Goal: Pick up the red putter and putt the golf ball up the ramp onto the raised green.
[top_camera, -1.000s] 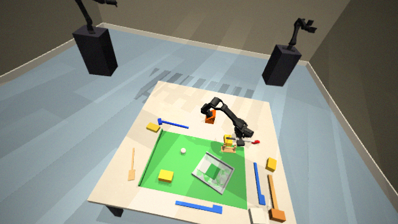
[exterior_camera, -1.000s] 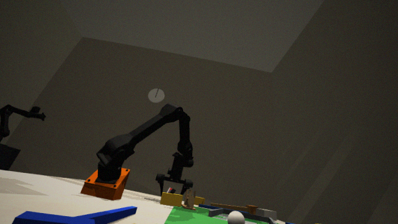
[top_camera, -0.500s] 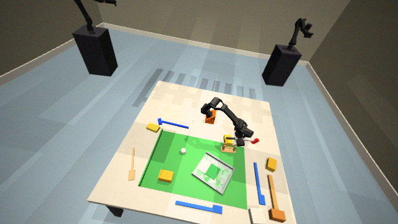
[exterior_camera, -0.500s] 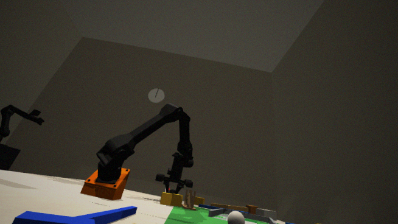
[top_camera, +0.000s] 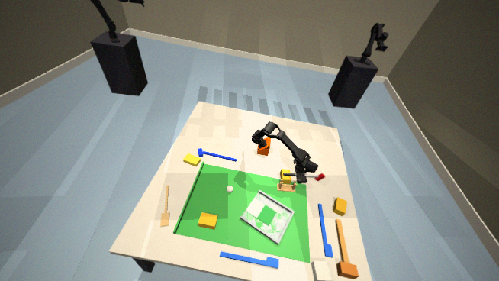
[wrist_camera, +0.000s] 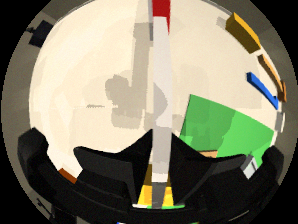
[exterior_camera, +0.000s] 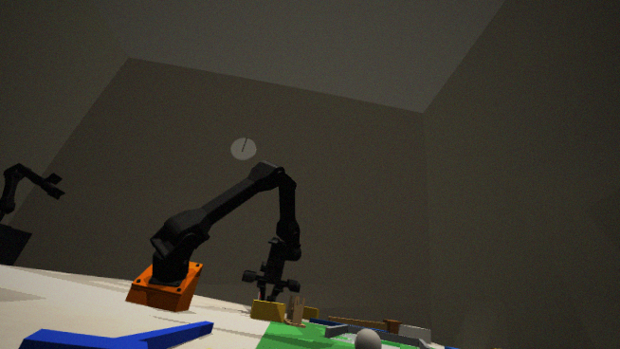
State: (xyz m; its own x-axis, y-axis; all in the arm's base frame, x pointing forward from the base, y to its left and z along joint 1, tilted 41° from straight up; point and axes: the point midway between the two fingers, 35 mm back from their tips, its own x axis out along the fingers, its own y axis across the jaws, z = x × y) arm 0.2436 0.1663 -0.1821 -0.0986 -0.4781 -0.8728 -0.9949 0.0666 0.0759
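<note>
Right now the small wooden stand is 8 cm ahead of my gripper tip, 9 cm to the right of it and 1 cm above it. The rest, counted from my gripper tip: white golf ball 14 cm ahead, 47 cm to the right; red putter 1 cm behind, 4 cm to the left, 2 cm above; green mat 23 cm ahead, 35 cm to the right, 2 cm below.
</note>
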